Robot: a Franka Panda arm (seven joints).
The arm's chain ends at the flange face. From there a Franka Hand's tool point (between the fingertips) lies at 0.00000 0.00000 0.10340 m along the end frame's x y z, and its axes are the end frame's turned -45 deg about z.
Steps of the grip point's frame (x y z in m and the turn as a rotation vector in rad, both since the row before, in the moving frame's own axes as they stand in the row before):
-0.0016, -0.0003, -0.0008, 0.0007, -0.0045, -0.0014
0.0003, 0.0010, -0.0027, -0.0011, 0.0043, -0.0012
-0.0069, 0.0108, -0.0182, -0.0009, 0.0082, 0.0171
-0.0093, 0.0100, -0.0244, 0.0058, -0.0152, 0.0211
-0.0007, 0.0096, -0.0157, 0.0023, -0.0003, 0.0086
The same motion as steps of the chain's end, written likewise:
-0.0010, 0.0006, -0.0008, -0.0027, -0.0037, -0.0014
0.0005, 0.0007, -0.0027, 0.0023, 0.0038, -0.0012
0.0021, 0.0130, -0.0182, 0.0052, 0.0064, 0.0171
0.0020, 0.0130, -0.0244, -0.0066, -0.0148, 0.0211
0.0065, 0.0074, -0.0157, 0.0014, -0.0018, 0.0086

